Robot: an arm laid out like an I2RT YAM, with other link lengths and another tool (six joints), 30 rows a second.
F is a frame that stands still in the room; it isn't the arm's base.
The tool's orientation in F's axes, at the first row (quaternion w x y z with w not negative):
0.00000 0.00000 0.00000 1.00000
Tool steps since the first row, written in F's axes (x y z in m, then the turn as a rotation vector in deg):
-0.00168 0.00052 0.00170 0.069 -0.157 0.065
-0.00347 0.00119 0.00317 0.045 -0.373 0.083
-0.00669 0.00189 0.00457 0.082 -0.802 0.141
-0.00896 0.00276 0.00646 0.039 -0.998 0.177
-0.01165 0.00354 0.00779 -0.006 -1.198 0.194
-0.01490 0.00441 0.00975 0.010 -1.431 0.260
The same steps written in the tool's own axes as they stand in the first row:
0.00168 -0.00052 0.00170 -0.069 0.157 0.065
0.00347 -0.00119 0.00317 -0.045 0.373 0.083
0.00669 -0.00189 0.00457 -0.082 0.802 0.141
0.00896 -0.00276 0.00646 -0.039 0.998 0.177
0.01165 -0.00354 0.00779 0.006 1.198 0.194
0.01490 -0.00441 0.00975 -0.010 1.431 0.260

